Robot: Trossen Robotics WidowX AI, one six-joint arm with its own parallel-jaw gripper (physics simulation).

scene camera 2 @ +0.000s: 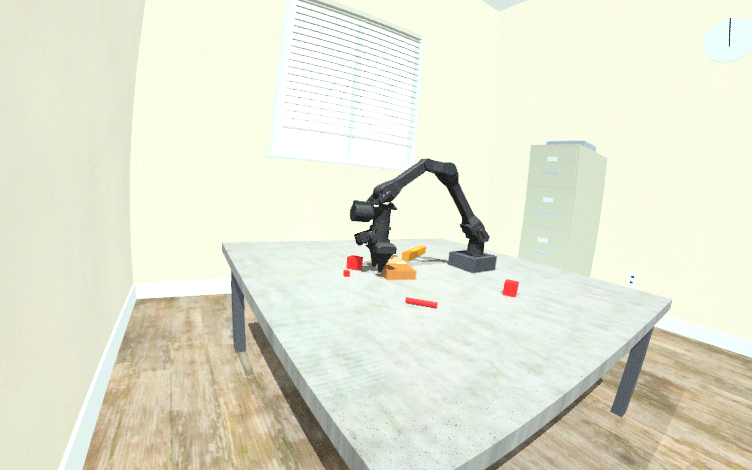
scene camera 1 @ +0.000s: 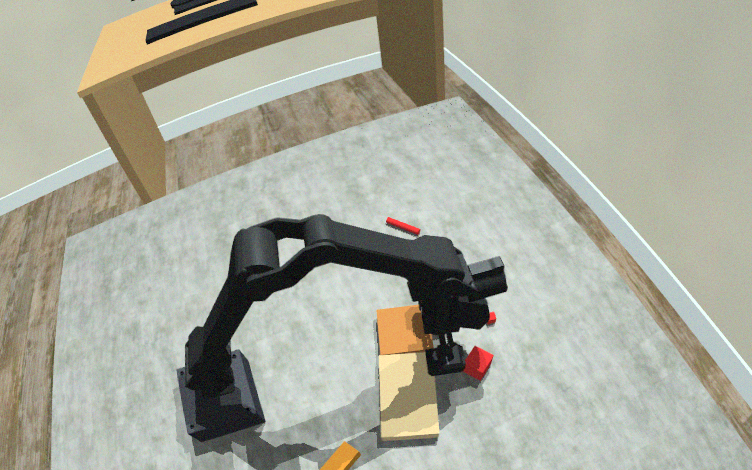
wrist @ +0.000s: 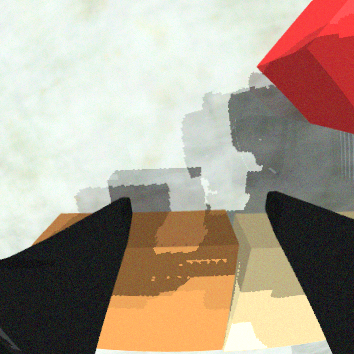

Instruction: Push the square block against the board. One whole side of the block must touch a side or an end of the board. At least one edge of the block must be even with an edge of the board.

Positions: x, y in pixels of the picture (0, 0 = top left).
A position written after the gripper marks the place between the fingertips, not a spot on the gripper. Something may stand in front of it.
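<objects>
The gripper (scene camera 1: 438, 343) is open, and it's touching a square block (scene camera 1: 401, 331). There's a board (scene camera 1: 408, 403) too, sitting on the table.
</objects>
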